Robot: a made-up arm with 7 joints.
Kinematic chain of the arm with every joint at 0, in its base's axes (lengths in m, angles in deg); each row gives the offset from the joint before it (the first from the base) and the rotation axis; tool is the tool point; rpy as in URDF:
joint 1: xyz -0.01 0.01 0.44 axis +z
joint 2: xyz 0 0.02 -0.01 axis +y
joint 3: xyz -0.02 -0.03 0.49 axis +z
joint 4: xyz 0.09 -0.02 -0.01 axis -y
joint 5: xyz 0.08 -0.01 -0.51 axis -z
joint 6: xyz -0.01 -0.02 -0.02 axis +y
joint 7: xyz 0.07 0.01 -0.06 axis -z
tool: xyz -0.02 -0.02 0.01 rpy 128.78 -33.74 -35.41
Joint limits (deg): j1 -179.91..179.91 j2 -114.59..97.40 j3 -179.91..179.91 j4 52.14..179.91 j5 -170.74..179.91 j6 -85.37..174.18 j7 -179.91..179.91
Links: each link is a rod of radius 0.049 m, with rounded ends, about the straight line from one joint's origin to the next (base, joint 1, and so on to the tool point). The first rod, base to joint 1, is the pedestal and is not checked.
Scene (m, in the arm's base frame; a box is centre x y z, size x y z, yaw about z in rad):
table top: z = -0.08
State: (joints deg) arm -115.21 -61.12 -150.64 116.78 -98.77 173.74 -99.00
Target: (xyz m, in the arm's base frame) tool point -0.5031 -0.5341 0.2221
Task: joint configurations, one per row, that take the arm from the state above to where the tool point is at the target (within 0.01 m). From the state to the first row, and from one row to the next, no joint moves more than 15 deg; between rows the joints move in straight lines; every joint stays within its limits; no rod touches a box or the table.
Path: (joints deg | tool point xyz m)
1: -101.24 -63.30 -144.67 110.91 -98.11 172.20 -99.14 | -0.0214 0.9475 0.3191
2: -87.27 -65.49 -138.69 105.03 -97.44 170.65 -99.29 | -0.3143 0.8690 0.2638
3: -73.30 -67.67 -132.72 99.16 -96.78 169.11 -99.43 | -0.5618 0.6978 0.2224
4: -59.34 -69.86 -126.75 93.29 -96.12 167.56 -99.57 | -0.7340 0.4569 0.1952
5: -45.37 -72.04 -120.77 87.42 -95.46 166.02 -99.72 | -0.8128 0.1782 0.1827
6: -31.40 -74.23 -114.80 81.54 -94.79 164.47 -99.86 | -0.7926 -0.1019 0.1837
7: -17.43 -76.41 -108.83 75.67 -94.13 162.93 -100.00 | -0.6825 -0.3486 0.1975
8: -3.46 -78.60 -102.85 69.80 -93.47 161.39 -100.15 | -0.5031 -0.5341 0.2221

